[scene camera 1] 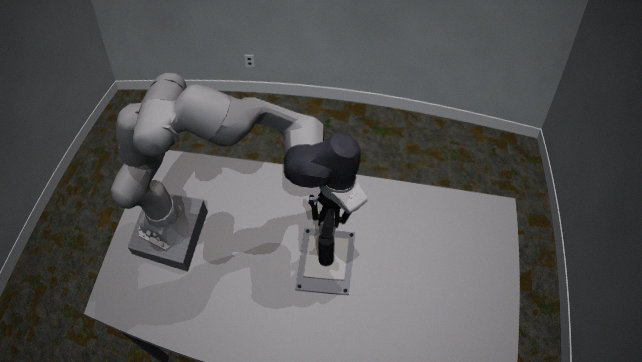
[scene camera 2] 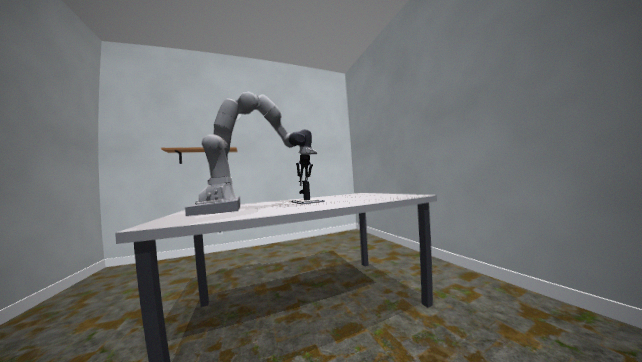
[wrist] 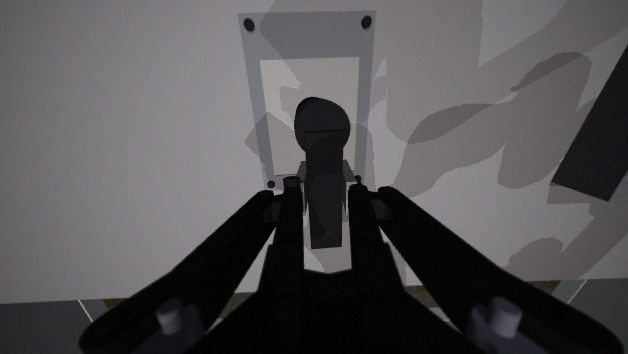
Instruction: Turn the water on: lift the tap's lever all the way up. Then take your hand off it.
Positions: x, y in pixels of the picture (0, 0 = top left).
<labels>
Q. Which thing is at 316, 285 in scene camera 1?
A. A base plate.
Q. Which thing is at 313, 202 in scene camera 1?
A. My gripper.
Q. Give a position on a black tap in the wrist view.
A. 311, 104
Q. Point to a base plate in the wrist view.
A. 264, 37
</labels>
